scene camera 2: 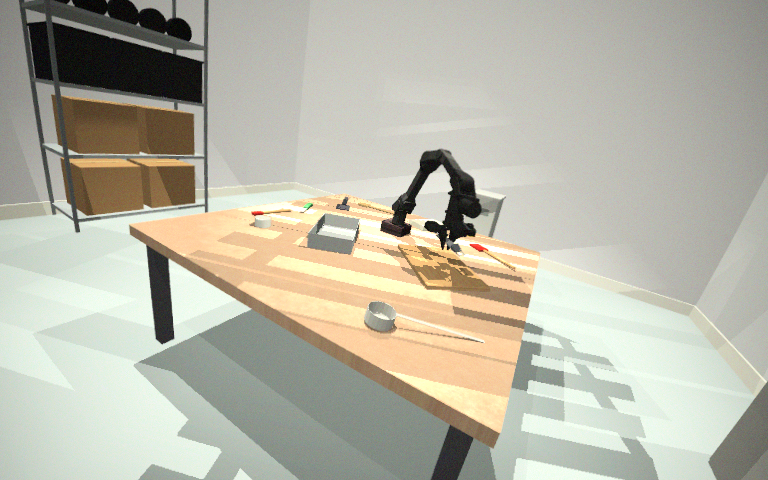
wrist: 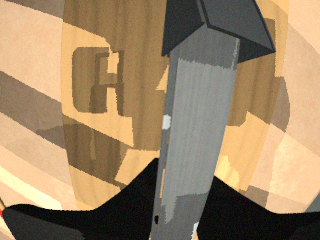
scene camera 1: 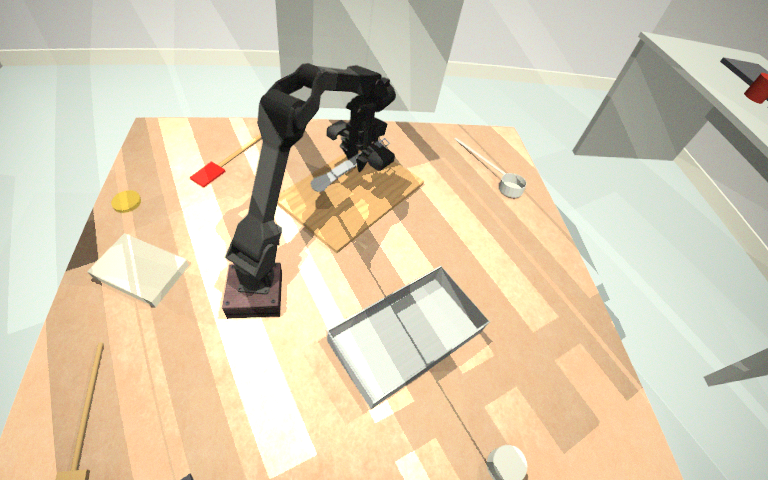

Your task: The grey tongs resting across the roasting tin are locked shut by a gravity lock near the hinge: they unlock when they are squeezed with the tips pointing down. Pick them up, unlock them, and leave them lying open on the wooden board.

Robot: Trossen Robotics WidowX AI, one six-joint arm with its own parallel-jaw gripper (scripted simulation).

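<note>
White block (scene camera 1: 141, 270), out of frame in the wrist view. Saucepan (scene camera 2: 380, 316), wrist view: out of frame. Red spatula (scene camera 1: 205, 176). Roasting tin (scene camera 1: 384, 347) (scene camera 2: 336, 233). Wooden board (scene camera 1: 352, 203) (scene camera 2: 437, 269) (wrist: 113, 79). My gripper (scene camera 1: 357, 169) (scene camera 2: 444, 249) (wrist: 173, 165).
</note>
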